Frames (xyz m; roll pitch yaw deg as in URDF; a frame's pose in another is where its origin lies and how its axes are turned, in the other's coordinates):
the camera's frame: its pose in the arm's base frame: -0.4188 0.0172 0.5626 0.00 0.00 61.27
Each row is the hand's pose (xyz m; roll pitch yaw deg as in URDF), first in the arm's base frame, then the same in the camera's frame.
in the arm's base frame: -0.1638 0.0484 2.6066 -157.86 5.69 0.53
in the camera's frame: 0.1499 -0.2086 2.0440 -157.86 5.69 -60.74
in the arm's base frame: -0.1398 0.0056 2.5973 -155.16 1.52 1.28
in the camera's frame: 0.1239 -0.2502 2.0347 -155.16 1.52 -59.99
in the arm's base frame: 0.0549 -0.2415 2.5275 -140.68 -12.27 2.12
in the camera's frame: 0.0008 -0.5397 1.9649 -140.68 -12.27 -59.15
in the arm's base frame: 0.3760 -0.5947 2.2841 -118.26 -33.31 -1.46
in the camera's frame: -0.1545 -0.9911 1.7215 -118.26 -33.31 -62.73
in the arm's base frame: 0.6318 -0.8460 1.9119 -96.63 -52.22 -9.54
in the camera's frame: -0.2519 -1.3362 1.3493 -96.63 -52.22 -70.81
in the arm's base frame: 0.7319 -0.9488 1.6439 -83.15 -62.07 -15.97
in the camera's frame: -0.2940 -1.4734 1.0813 -83.15 -62.07 -77.24
